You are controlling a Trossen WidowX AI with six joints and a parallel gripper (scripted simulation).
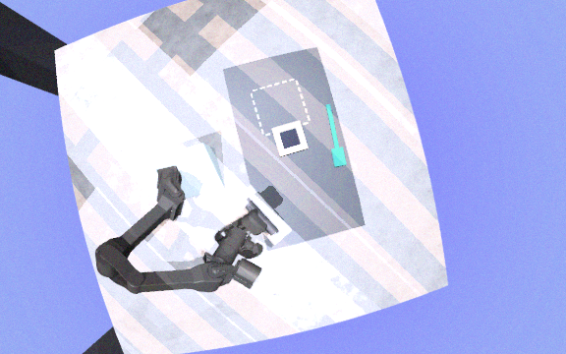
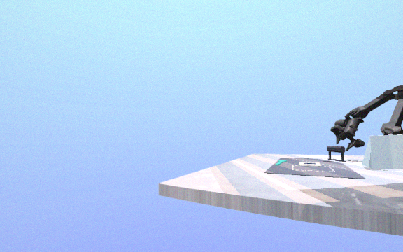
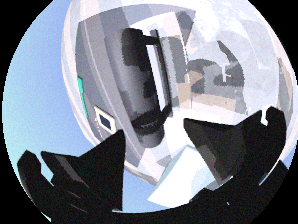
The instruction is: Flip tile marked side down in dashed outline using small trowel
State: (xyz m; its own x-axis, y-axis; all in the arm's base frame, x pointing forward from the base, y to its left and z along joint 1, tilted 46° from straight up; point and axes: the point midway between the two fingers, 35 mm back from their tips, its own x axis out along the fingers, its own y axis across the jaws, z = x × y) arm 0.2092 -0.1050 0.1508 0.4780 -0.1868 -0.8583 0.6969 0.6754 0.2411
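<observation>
Right now my gripper tip is 170 mm short of the tile, 210 mm to the right of it and 80 mm above it. Round my gripper tip: teal trowel: 310 mm ahead, 170 mm to the left, 80 mm below.
</observation>
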